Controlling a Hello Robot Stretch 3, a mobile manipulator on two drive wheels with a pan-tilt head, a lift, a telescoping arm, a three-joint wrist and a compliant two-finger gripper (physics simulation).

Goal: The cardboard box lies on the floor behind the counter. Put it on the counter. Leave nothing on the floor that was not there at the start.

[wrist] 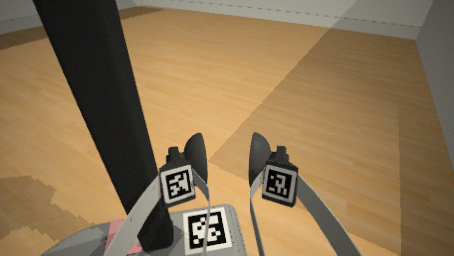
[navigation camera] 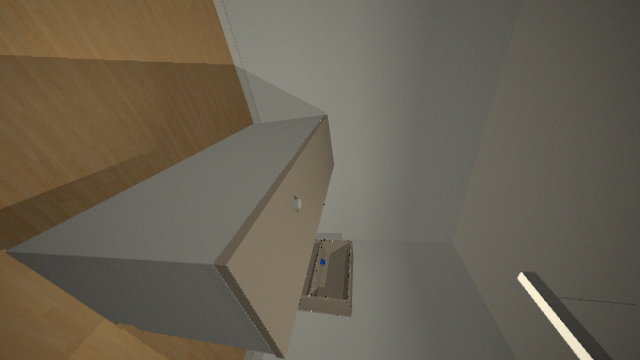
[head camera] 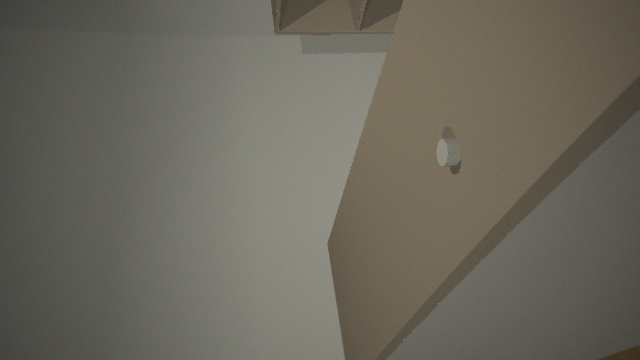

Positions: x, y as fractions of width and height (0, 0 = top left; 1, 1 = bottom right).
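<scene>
My own gripper (wrist: 0.50, 0.59) is there for me to see. I also see a counter (head camera: 0.82, 0.67), and the same counter (navigation camera: 0.33, 0.69) shows from another view, while a shelf unit (navigation camera: 0.52, 0.82) is visible to me too.
</scene>
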